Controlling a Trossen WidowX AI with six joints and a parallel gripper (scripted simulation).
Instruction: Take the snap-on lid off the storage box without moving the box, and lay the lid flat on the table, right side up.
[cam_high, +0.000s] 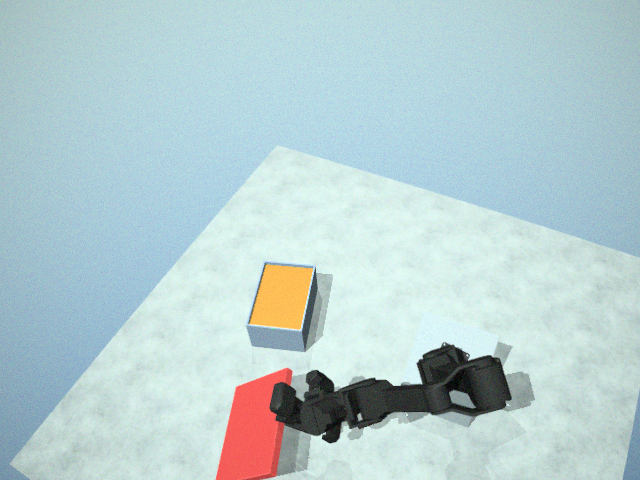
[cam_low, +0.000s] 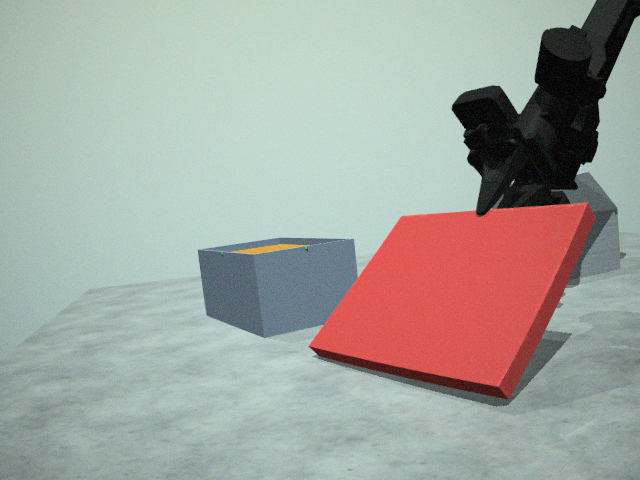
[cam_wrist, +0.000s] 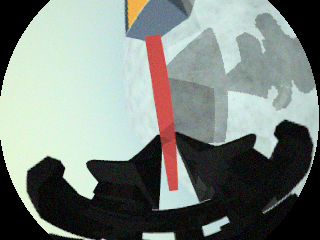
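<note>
Right now the red lid is 6 cm ahead of my gripper tip, 3 cm to the left of it and 5 cm below it. The rest, counted from my gripper tip: blue-grey storage box (19 cm ahead, 30 cm to the right, 7 cm below).
</note>
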